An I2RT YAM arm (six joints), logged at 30 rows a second.
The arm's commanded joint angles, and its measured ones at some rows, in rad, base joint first. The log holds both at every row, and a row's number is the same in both.
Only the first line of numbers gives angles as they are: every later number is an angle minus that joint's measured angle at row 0.
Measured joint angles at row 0:
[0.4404, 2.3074, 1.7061, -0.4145, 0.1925, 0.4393]
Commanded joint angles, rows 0 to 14:
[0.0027, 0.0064, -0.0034, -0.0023, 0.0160, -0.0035]
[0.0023, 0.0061, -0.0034, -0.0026, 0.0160, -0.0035]
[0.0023, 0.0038, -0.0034, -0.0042, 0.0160, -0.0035]
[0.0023, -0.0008, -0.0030, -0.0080, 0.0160, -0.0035]
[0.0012, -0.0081, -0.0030, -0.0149, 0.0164, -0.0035]
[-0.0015, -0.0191, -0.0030, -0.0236, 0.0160, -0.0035]
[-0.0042, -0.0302, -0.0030, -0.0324, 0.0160, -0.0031]
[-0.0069, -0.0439, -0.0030, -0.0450, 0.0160, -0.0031]
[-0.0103, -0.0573, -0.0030, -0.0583, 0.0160, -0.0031]
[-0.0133, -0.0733, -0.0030, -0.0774, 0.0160, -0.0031]
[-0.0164, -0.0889, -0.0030, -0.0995, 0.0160, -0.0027]
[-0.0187, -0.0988, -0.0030, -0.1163, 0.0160, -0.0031]
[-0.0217, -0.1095, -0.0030, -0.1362, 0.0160, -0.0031]
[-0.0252, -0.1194, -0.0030, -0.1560, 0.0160, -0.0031]
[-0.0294, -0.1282, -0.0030, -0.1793, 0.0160, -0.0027]
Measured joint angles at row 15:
[-0.0110, -0.0454, 0.0000, -0.1594, 0.0061, 0.0007]
